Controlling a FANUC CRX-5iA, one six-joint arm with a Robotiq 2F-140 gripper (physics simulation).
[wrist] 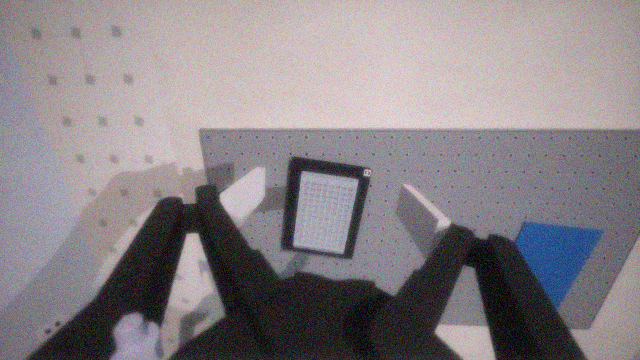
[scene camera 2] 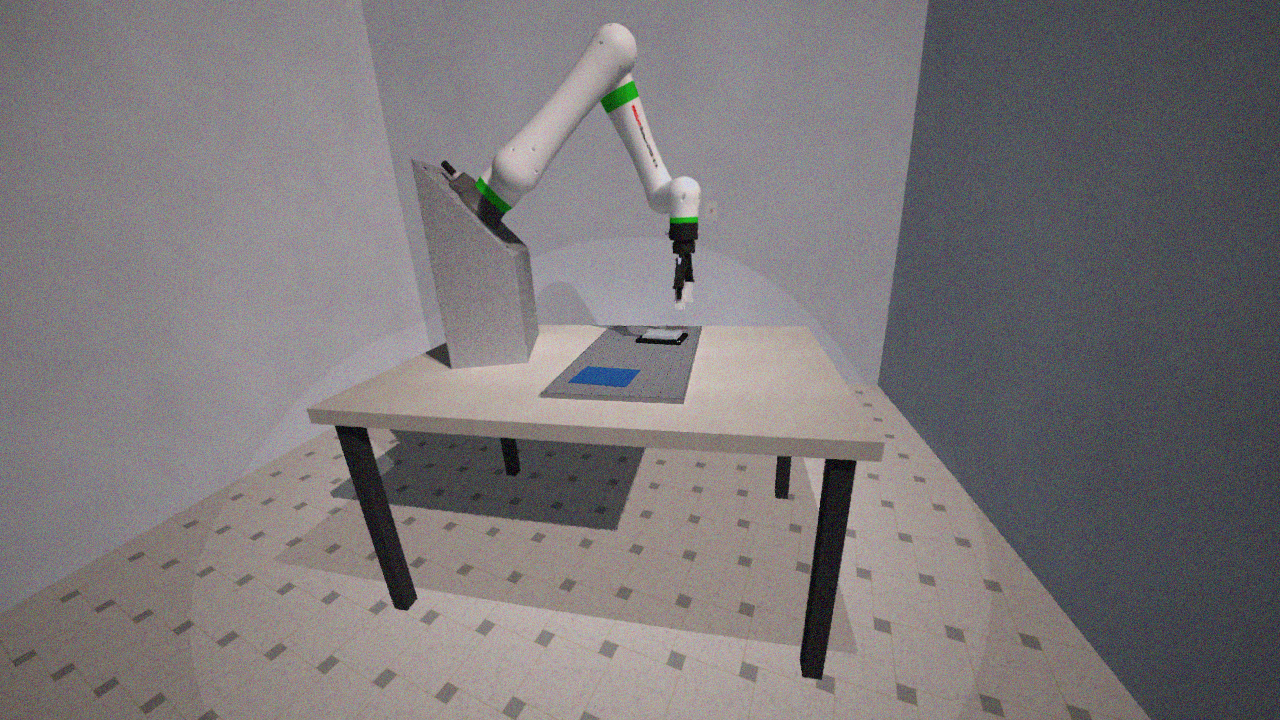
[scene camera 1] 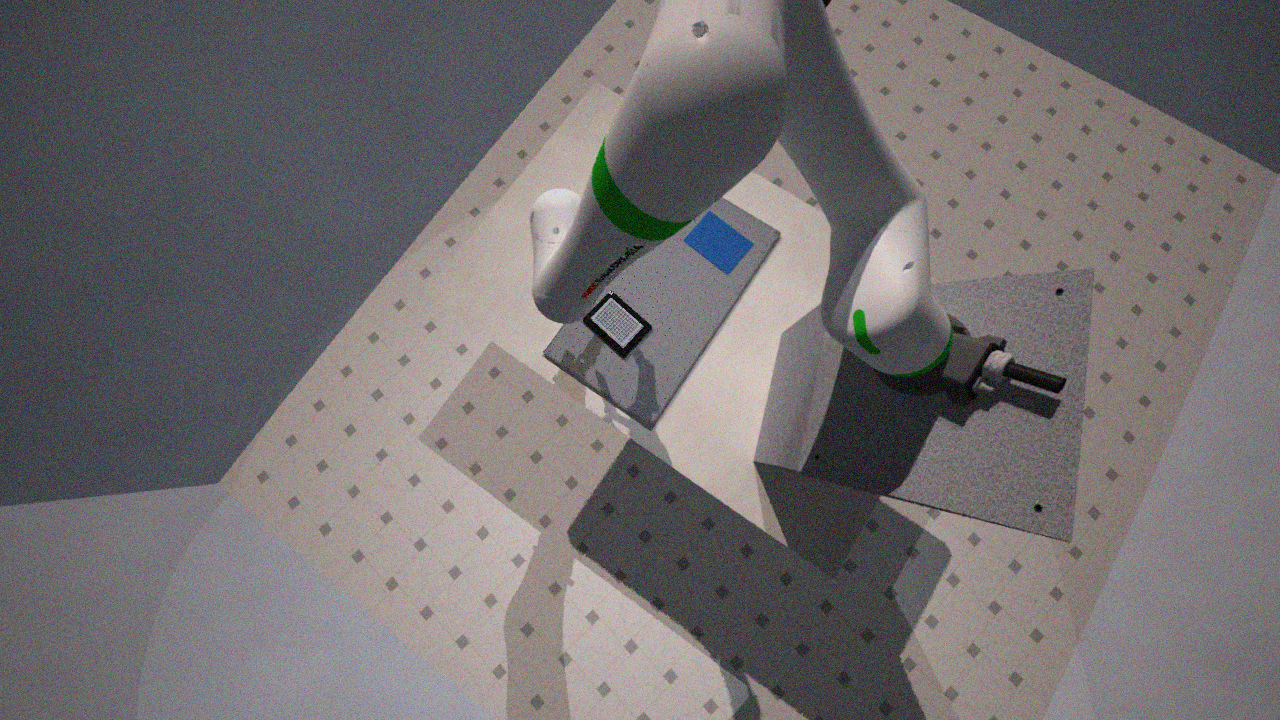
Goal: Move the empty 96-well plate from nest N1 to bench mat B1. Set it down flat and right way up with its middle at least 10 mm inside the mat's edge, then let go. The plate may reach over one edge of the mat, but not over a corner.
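Where they show: gripper, between the fingertips: (wrist: 331, 190) (scene camera 2: 684, 305); arm's base, origin of its link: (scene camera 2: 477, 212) (scene camera 1: 920, 353).
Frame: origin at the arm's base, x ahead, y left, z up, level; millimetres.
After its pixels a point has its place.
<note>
The white 96-well plate (scene camera 1: 616, 322) @(x 518, y 263, z -437 mm) (scene camera 2: 663, 334) @(x 530, y 241, z -438 mm) (wrist: 326, 212) @(x 527, y 258, z -436 mm) sits flat in the black nest (scene camera 1: 634, 342) @(x 443, y 266, z -451 mm) (wrist: 325, 168) @(x 591, y 272, z -451 mm), near one end of the grey perforated board (scene camera 1: 689, 308) @(x 403, y 80, z -463 mm) (scene camera 2: 664, 367) @(x 622, y -17, z -462 mm) (wrist: 450, 165) @(x 629, y 88, z -462 mm). The blue bench mat (scene camera 1: 718, 242) @(x 483, y -129, z -460 mm) (scene camera 2: 605, 376) @(x 487, y -134, z -461 mm) (wrist: 557, 260) @(x 506, y -145, z -460 mm) lies flat near the board's other end. My gripper (scene camera 2: 681, 304) @(x 600, y 266, z -336 mm) (wrist: 331, 190) @(x 600, y 266, z -336 mm) is open and empty, pointing down above the nest area. In the wrist view its two light finger pads stand left and right of the plate, well apart from it. The arm hides the gripper in scene camera 1.
The board lies on a pale table (scene camera 2: 760, 394) @(x 909, y -108, z -475 mm). A tall grey pedestal (scene camera 1: 1002, 447) @(x -137, y 82, z 92 mm) (scene camera 2: 483, 295) @(x 71, y -110, z -245 mm) carries the arm's base at one side of the table. The upper arm and forearm (scene camera 1: 680, 134) @(x 364, y 261, z 435 mm) (scene camera 2: 572, 107) @(x 389, y -23, z 245 mm) arch high over the table. Several shadows fall across the floor.
</note>
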